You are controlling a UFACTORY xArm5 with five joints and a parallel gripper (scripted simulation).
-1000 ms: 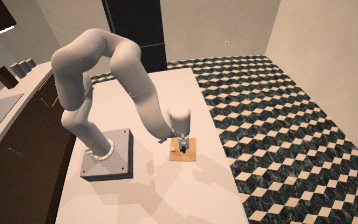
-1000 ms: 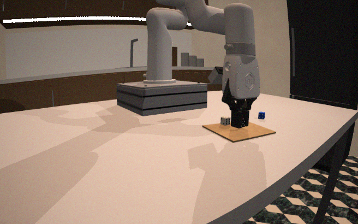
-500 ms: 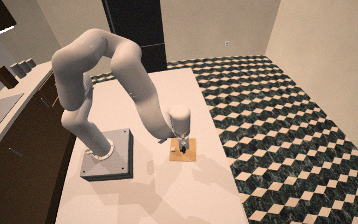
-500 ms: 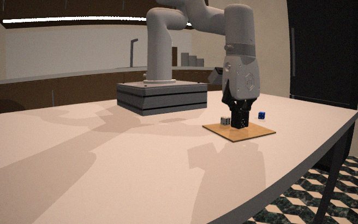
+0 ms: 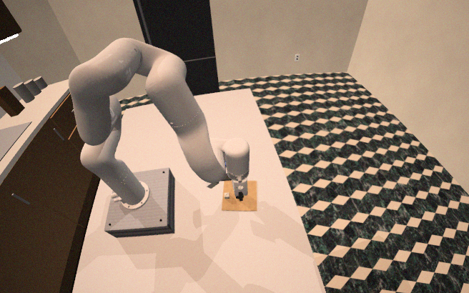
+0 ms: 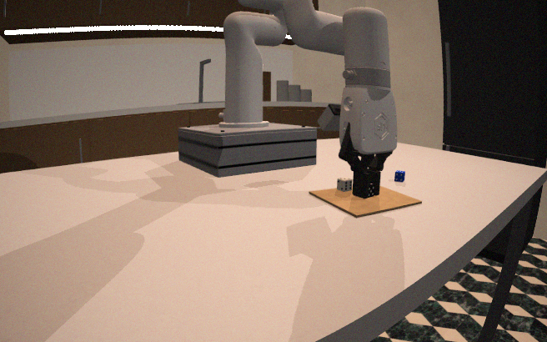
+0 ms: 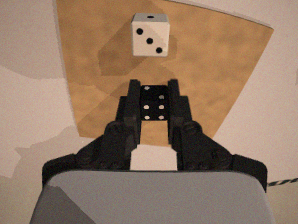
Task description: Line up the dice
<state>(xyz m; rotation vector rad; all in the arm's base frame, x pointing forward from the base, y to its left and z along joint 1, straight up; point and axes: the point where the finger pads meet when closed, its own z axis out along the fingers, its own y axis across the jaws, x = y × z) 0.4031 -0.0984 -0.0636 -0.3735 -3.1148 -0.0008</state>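
Now: hand 1 cm above the black die. Also, from my hand: blue die (17 cm to the left, 2 cm below, 1 cm behind); tan mat (2 cm below); white die (5 cm behind, 1 cm to the left, 1 cm below).
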